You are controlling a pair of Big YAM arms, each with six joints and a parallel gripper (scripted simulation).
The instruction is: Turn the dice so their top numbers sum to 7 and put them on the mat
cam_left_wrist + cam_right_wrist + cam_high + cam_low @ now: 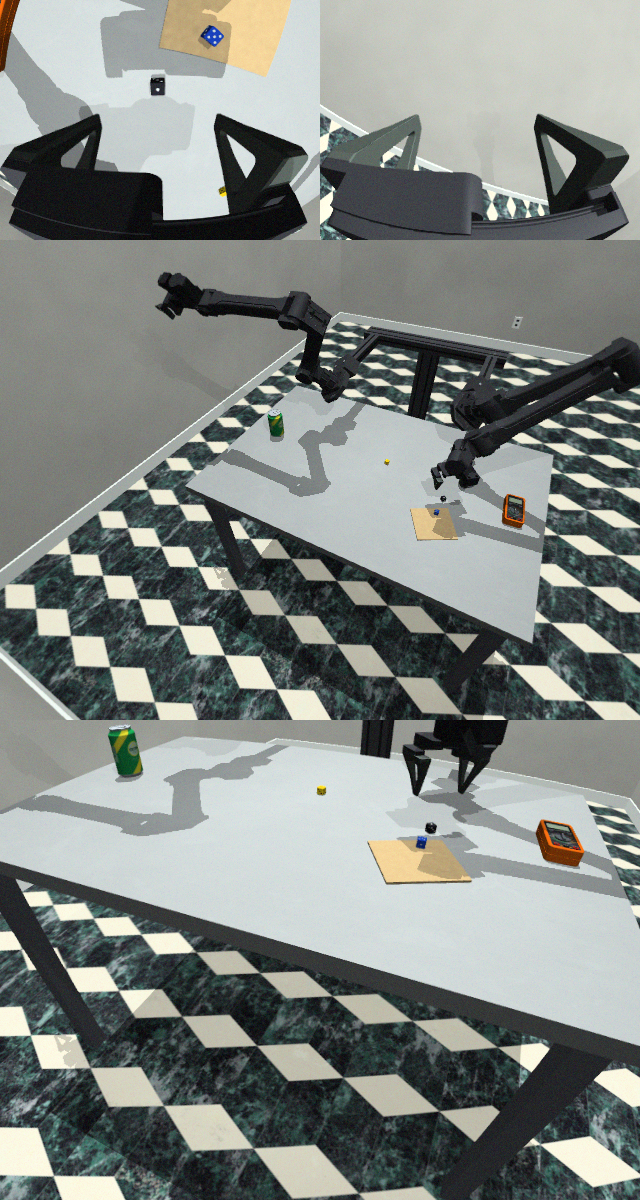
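Now: the black die 8 cm below my left hand. From my left hand the other things lie so: tan mat 13 cm ahead, 8 cm below, 2 cm to the right; orange multimeter 24 cm to the left, 7 cm below, 3 cm behind; blue die 8 cm ahead, 7 cm below, 1 cm to the right.
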